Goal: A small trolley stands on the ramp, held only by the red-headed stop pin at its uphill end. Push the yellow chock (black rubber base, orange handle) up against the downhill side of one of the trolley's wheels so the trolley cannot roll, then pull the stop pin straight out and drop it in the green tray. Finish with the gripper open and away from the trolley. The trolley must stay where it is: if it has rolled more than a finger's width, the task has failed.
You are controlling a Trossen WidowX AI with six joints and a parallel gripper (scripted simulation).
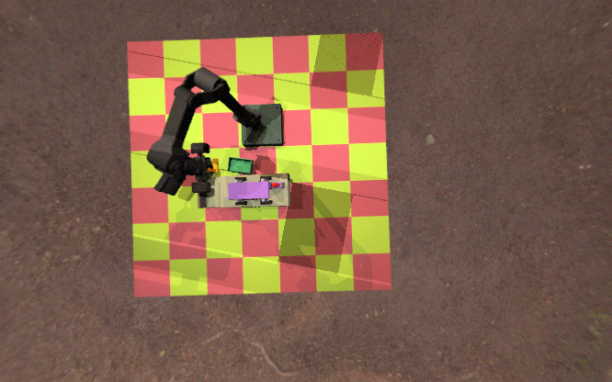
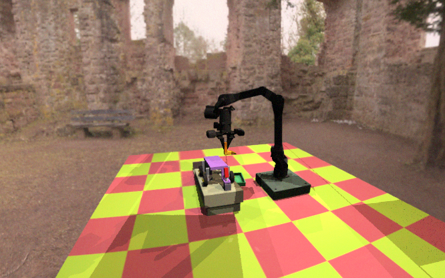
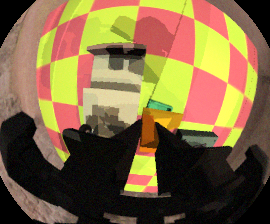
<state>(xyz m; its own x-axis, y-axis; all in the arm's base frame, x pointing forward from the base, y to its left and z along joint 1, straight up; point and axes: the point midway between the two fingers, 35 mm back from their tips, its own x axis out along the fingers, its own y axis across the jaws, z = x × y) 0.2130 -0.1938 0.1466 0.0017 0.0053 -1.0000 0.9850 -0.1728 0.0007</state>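
Right now the yellow chock is 2 cm behind my gripper tip and 1 cm below it. Round my gripper tip: red-headed stop pin: 11 cm ahead, 26 cm to the left, 2 cm below; then trolley: 11 cm ahead, 14 cm to the left, 4 cm below; then green tray: 3 cm behind, 7 cm to the left, 16 cm below.
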